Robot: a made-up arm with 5 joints. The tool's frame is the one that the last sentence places.
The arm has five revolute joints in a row. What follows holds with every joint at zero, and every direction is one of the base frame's. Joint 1 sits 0.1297 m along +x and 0.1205 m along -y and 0.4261 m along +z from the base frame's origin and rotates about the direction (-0.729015, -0.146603, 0.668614), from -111.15 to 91.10 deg. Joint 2 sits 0.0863 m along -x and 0.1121 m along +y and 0.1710 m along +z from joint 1 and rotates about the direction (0.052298, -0.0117, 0.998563), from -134.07 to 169.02 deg. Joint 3 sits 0.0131 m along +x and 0.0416 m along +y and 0.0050 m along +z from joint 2 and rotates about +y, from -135.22 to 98.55 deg. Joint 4 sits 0.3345 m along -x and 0.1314 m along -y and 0.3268 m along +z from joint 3 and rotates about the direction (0.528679, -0.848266, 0.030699), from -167.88 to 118.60 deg. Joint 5 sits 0.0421 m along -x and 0.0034 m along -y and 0.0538 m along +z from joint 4 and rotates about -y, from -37.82 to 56.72 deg. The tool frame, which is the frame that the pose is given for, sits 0.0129 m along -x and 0.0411 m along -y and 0.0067 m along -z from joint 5; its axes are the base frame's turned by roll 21.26, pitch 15.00 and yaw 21.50 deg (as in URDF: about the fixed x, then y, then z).
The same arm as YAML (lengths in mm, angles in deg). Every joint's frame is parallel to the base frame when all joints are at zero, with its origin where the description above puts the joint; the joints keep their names.
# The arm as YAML. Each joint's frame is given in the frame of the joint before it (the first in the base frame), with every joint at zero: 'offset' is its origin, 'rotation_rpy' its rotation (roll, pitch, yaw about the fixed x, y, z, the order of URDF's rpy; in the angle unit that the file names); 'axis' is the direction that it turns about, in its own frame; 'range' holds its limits. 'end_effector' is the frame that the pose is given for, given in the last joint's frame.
length_unit: mm
angle_unit: deg
chain:
  - id: joint 1
    offset: [129.7, -120.5, 426.1]
    rotation_rpy: [0.0, 0.0, 0.0]
    axis: [-0.729015, -0.146603, 0.668614]
    range: [-111.15, 91.1]
  - id: joint 2
    offset: [-86.3, 112.1, 171.0]
    rotation_rpy: [0.0, 0.0, 0.0]
    axis: [0.052298, -0.0117, 0.998563]
    range: [-134.07, 169.02]
  - id: joint 3
    offset: [13.1, 41.6, 5.0]
    rotation_rpy: [0.0, 0.0, 0.0]
    axis: [0.0, 1.0, 0.0]
    range: [-135.22, 98.55]
  - id: joint 4
    offset: [-334.5, -131.4, 326.8]
    rotation_rpy: [0.0, 0.0, 0.0]
    axis: [0.528679, -0.848266, 0.030699]
    range: [-167.88, 118.6]
  - id: joint 5
    offset: [-42.1, -3.4, 53.8]
    rotation_rpy: [0.0, 0.0, 0.0]
    axis: [0.0, -1.0, 0.0]
    range: [-37.82, 56.72]
end_effector:
  offset: [-12.9, -41.1, -6.7]
  rotation_rpy: [21.26, 15.0, 21.5]

